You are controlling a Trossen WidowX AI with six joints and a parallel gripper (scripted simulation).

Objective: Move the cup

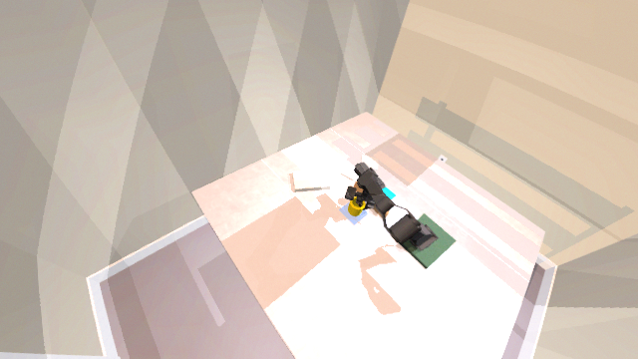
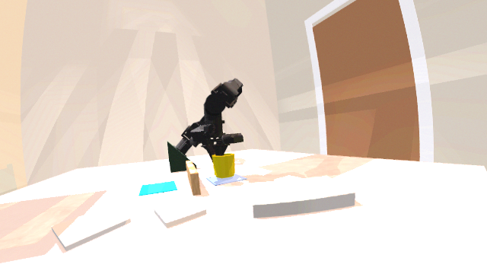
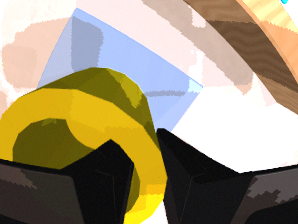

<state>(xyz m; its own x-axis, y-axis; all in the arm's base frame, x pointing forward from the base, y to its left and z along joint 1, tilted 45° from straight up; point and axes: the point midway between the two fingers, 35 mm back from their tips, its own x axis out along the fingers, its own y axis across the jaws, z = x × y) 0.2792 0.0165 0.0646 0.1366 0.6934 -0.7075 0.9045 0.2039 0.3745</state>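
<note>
The green marble lies 30 mm ahead of my gripper tip, 10 mm to the left of it and 20 mm below it. From my gripper tip the other things lie so: wooden bar: 10 mm ahead, 90 mm to the right, 20 mm below; then blue pad: 30 mm ahead, 10 mm to the left, 50 mm below; then yellow cup: 20 mm ahead, 10 mm to the left.
</note>
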